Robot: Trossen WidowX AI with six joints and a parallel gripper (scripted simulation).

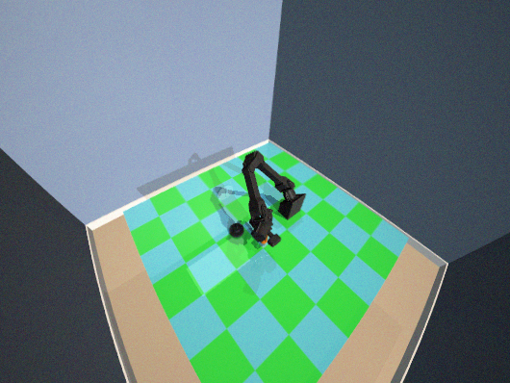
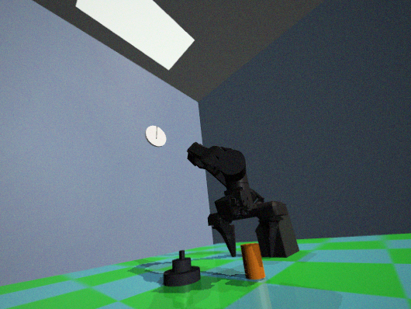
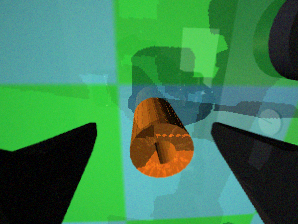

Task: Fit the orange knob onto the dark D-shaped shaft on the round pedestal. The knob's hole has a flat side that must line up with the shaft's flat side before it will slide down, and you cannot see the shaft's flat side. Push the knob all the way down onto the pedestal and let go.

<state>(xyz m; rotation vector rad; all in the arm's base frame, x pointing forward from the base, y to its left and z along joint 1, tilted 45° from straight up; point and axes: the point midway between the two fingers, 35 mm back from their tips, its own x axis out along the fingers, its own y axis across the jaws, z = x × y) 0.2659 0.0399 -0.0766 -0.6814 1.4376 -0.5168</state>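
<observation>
Now: the orange knob 10 mm behind my gripper tip and 10 mm below it. Round my gripper tip: pedestal: 90 mm ahead, 140 mm to the right, 10 mm below.
</observation>
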